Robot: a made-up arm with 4 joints. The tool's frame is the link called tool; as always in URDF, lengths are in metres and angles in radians. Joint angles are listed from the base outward. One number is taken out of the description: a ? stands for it. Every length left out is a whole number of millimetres.
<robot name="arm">
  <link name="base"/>
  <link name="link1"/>
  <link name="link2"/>
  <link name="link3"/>
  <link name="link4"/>
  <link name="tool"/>
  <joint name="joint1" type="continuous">
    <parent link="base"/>
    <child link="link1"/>
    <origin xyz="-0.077 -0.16 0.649" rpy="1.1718 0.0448 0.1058"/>
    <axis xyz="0 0 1"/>
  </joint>
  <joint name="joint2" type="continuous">
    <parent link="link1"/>
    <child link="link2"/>
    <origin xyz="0.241 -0.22 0" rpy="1.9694 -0.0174 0.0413"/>
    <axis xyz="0 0 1"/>
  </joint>
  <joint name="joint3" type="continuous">
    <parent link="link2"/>
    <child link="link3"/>
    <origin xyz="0.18 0.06 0" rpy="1.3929 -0.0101 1.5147"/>
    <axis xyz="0 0 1"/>
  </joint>
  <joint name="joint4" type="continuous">
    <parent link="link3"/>
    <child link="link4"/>
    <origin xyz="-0.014 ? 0" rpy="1.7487 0.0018 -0.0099"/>
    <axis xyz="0 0 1"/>
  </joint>
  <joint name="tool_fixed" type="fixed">
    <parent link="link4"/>
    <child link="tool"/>
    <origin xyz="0.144 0.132 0" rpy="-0.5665 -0.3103 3.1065"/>
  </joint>
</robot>
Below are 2 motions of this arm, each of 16 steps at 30 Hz.
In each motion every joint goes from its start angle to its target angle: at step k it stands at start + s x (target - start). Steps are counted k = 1, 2, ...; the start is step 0. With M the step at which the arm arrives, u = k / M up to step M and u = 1 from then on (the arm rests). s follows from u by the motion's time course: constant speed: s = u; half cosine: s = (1 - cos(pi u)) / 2; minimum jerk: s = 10 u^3 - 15 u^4 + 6 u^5.
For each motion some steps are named. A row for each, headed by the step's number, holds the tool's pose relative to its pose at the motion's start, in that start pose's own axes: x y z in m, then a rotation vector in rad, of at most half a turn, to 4 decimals.
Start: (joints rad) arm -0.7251 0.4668 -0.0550 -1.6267
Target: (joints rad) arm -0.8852 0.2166 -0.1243 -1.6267
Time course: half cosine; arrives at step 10
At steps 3, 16:
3: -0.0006 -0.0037 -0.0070 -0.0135 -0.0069 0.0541
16: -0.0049 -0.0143 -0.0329 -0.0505 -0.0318 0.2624

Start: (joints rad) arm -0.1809 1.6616 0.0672 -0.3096
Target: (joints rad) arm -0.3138 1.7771 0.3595 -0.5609
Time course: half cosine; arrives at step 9
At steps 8, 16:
8: -0.0918 0.0487 0.0199 -0.1101 0.0927 -0.4578
16: -0.0940 0.0504 0.0205 -0.1136 0.0950 -0.4720

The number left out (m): 0.067
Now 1 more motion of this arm.
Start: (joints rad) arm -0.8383 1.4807 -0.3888 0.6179
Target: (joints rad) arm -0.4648 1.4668 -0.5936 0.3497
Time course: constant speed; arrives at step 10
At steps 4, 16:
4: 0.0375 -0.0318 0.0283 -0.0823 -0.0056 -0.0276
16: 0.0884 -0.0714 0.0843 -0.2135 -0.0173 -0.0793

